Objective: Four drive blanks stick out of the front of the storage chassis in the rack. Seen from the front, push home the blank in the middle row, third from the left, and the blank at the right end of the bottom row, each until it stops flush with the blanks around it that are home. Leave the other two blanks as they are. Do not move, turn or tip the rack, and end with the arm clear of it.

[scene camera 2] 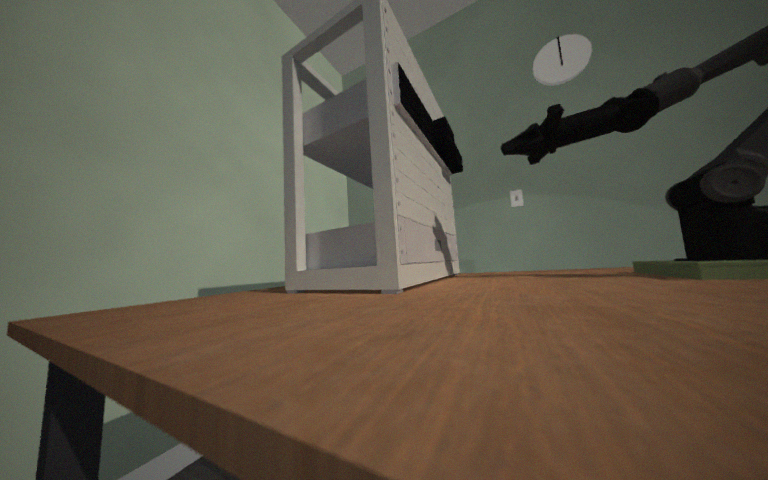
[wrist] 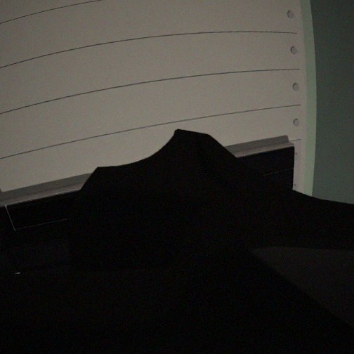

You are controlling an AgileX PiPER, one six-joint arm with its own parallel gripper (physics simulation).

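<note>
The light grey rack stands upright on the table. The black front of the storage chassis runs across it. Dark blocks stick out near the chassis's far end in the scene view; I cannot tell which blanks they are. In the wrist view thin light lines edge a dark blank at the left, and its row is unclear. My gripper is shut and empty. It is apart from the rack, in front of the chassis, and its dark silhouette hides much of the chassis front in the wrist view.
Pale filler panels cover the rack front beside the chassis. The arm's base stands on a green plate at the right of the wooden table. A wall clock and a switch are on the wall behind.
</note>
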